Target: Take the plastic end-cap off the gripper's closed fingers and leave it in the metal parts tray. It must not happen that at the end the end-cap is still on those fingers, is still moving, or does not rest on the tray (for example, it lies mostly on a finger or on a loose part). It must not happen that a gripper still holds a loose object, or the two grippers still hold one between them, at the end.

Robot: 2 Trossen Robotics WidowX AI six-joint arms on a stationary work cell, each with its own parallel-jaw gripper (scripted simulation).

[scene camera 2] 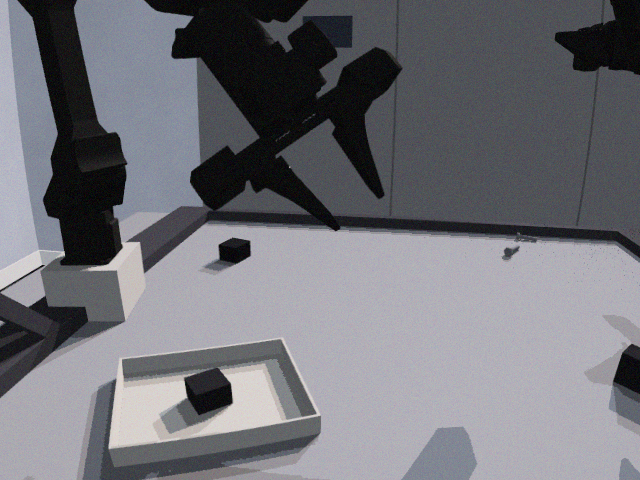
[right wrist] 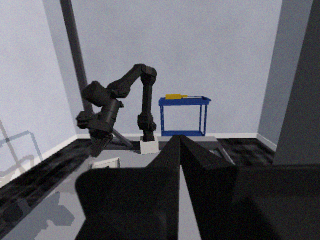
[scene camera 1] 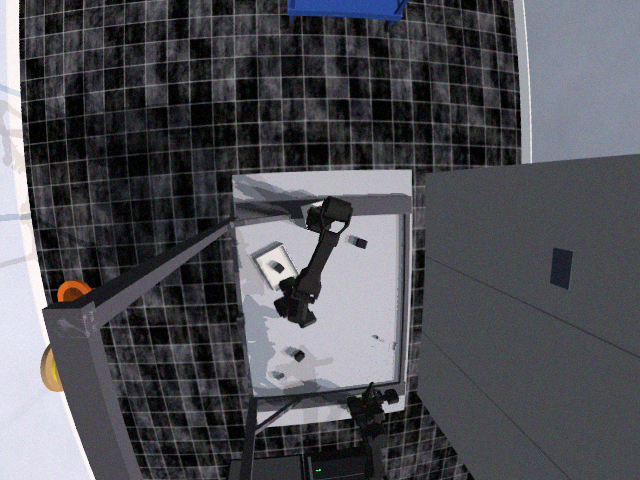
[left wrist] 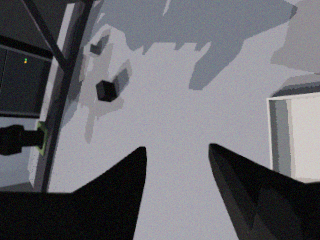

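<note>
The right wrist view shows my left gripper together with my right gripper. The left wrist view shows the left gripper as well, and scene camera 1 the right gripper. A black plastic end-cap and a tray are also visible in the pictures.
</note>
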